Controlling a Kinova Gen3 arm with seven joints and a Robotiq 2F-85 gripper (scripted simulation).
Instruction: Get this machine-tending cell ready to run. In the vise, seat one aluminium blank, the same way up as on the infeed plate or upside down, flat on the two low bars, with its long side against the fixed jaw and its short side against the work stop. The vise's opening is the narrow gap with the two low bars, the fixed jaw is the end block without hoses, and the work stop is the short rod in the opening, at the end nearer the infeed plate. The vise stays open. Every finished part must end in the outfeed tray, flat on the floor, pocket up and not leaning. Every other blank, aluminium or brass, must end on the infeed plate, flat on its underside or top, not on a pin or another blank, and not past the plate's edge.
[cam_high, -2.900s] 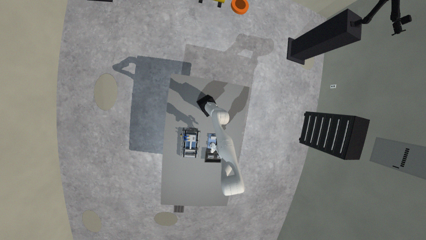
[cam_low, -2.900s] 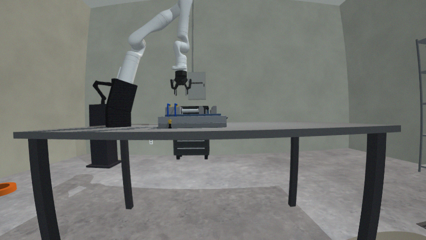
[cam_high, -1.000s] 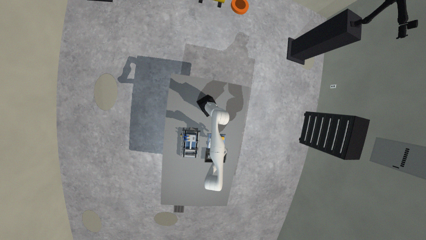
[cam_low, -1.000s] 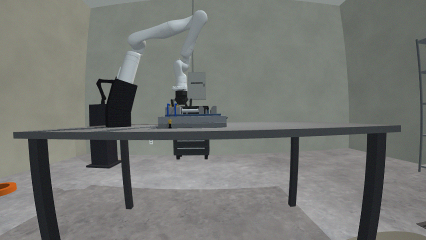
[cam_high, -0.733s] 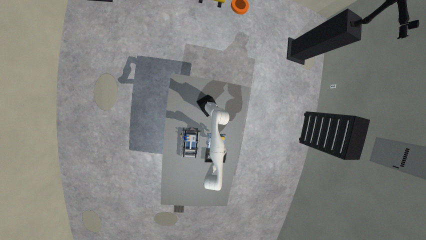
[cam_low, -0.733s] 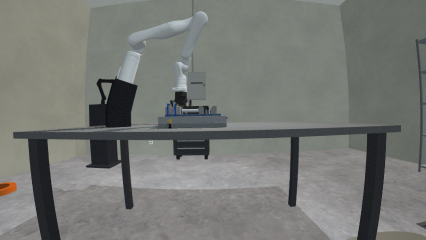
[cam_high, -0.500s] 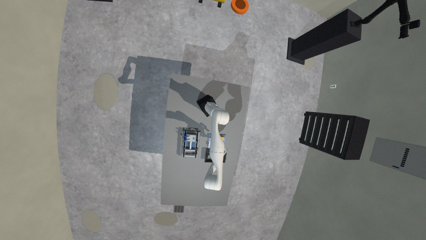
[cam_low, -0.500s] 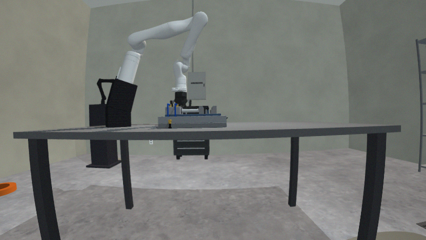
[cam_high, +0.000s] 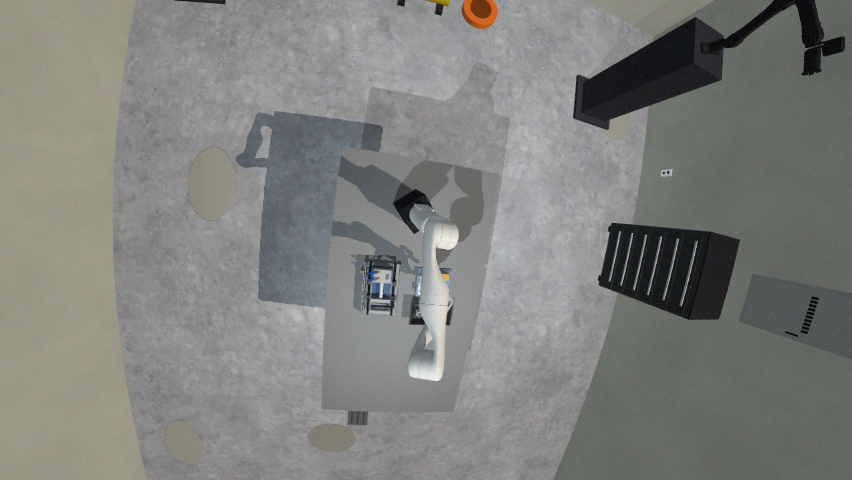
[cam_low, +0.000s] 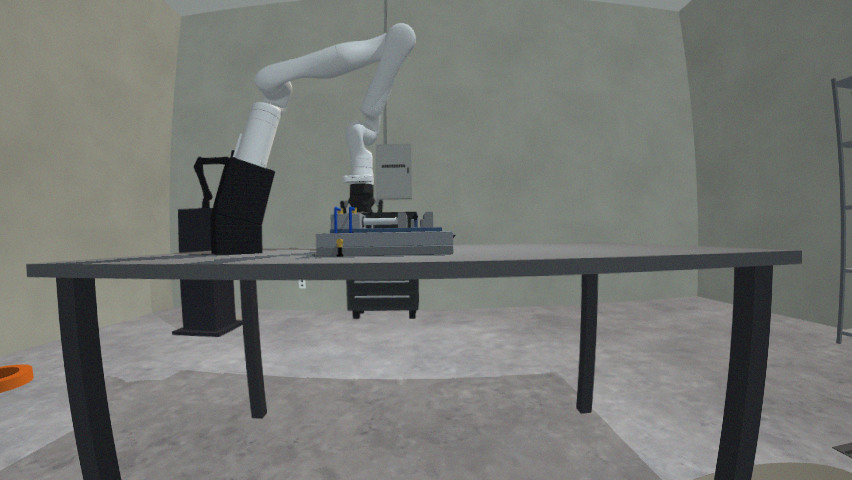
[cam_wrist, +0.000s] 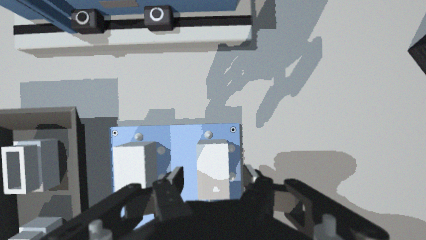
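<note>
Now: hand 9 cm to the right of the brass blank and 4 cm above it. The rest, counted from my hand: vise 24 cm to the right, 10 cm ahead, 3 cm below; then white rod 24 cm to the right, 9 cm ahead, 1 cm above.
</note>
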